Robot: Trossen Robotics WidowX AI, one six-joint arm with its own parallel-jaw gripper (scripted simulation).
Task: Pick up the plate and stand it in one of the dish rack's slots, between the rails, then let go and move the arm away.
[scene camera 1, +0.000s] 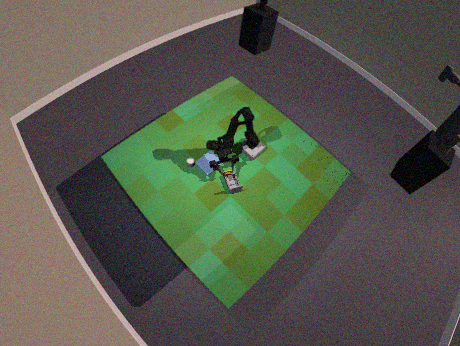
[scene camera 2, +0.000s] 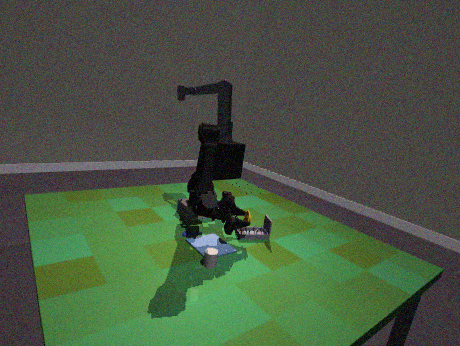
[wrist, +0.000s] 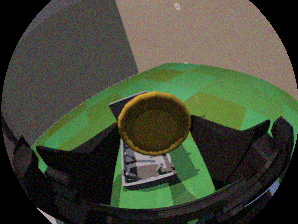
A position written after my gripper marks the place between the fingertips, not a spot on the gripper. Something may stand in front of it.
Note:
My gripper [scene camera 2: 248,219] carries a yellow plate. I also see a dish rack [wrist: 138,171].
My gripper shows as well in the wrist view [wrist: 154,123].

